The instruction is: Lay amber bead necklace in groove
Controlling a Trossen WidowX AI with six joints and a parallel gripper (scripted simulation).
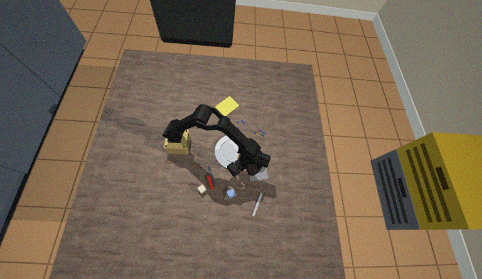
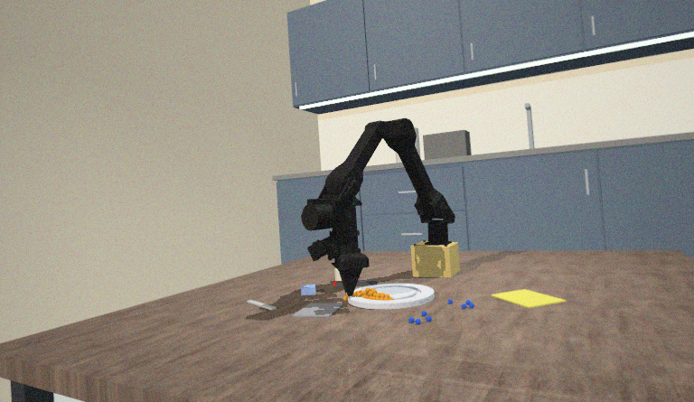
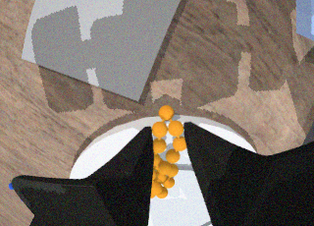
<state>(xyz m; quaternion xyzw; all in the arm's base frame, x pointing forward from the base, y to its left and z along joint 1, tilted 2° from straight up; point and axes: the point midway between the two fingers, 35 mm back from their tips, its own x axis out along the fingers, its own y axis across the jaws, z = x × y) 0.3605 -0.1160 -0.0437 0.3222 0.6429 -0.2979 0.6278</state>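
Now: the grey square tile 8 cm ahead of my gripper tip, 3 cm to the right of it and 2 cm below it. The rest, counted from my gripper tip: red stick 17 cm behind, 8 cm to the right, 1 cm below; then white stick 7 cm ahead, 20 cm to the right, 1 cm below; then light blue cube 6 cm behind, 15 cm to the right, 1 cm below.
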